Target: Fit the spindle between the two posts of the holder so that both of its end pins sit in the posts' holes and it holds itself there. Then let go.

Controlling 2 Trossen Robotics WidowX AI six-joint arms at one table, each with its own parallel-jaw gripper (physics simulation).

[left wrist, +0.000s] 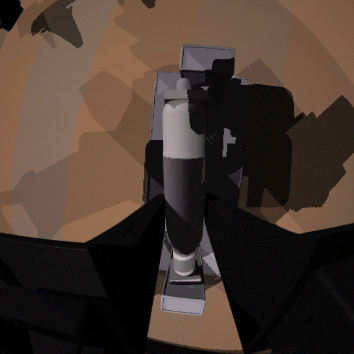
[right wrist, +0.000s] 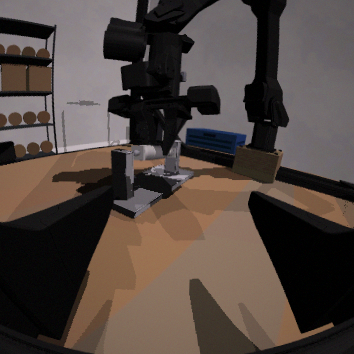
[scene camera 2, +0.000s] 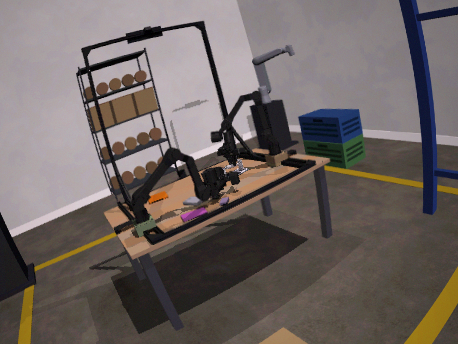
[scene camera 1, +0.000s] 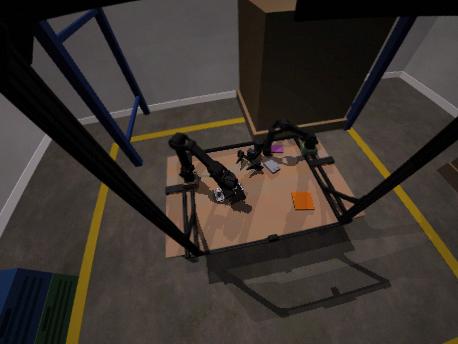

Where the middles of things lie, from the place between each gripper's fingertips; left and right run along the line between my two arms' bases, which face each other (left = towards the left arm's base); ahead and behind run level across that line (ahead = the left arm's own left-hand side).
Labels:
The grey spindle (left wrist: 183,116) lies 10 mm above my left hand.
The grey spindle lies 130 mm to the left of my right hand, 120 mm behind it and 10 mm below it.

